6 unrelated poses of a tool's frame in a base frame.
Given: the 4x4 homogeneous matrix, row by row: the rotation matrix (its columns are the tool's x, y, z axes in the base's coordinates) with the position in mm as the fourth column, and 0 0 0 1 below. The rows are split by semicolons.
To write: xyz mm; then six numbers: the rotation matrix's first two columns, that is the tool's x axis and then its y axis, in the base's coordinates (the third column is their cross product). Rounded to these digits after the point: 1 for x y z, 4 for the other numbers.
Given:
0.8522 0.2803 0.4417 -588.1; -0.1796 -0.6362 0.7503 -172.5; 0.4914 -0.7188 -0.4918 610.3; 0 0 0 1
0.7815 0.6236 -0.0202 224.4; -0.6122 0.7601 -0.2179 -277.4; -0.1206 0.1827 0.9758 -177.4; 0 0 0 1
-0.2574 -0.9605 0.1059 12.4; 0.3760 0.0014 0.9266 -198.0; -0.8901 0.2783 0.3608 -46.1; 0 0 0 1
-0.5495 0.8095 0.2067 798.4; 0.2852 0.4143 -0.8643 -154.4; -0.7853 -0.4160 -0.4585 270.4; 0 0 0 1
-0.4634 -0.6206 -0.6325 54.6; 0.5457 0.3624 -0.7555 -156.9; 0.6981 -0.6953 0.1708 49.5; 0 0 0 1
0.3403 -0.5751 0.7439 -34.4; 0.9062 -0.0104 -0.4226 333.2; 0.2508 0.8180 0.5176 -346.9; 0 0 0 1
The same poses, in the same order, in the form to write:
-588.1 -172.5 610.3 0.8522 -0.1796 0.4914 0.2803 -0.6362 -0.7188
224.4 -277.4 -177.4 0.7815 -0.6122 -0.1206 0.6236 0.7601 0.1827
12.4 -198.0 -46.1 -0.2574 0.3760 -0.8901 -0.9605 0.0014 0.2783
798.4 -154.4 270.4 -0.5495 0.2852 -0.7853 0.8095 0.4143 -0.4160
54.6 -156.9 49.5 -0.4634 0.5457 0.6981 -0.6206 0.3624 -0.6953
-34.4 333.2 -346.9 0.3403 0.9062 0.2508 -0.5751 -0.0104 0.8180

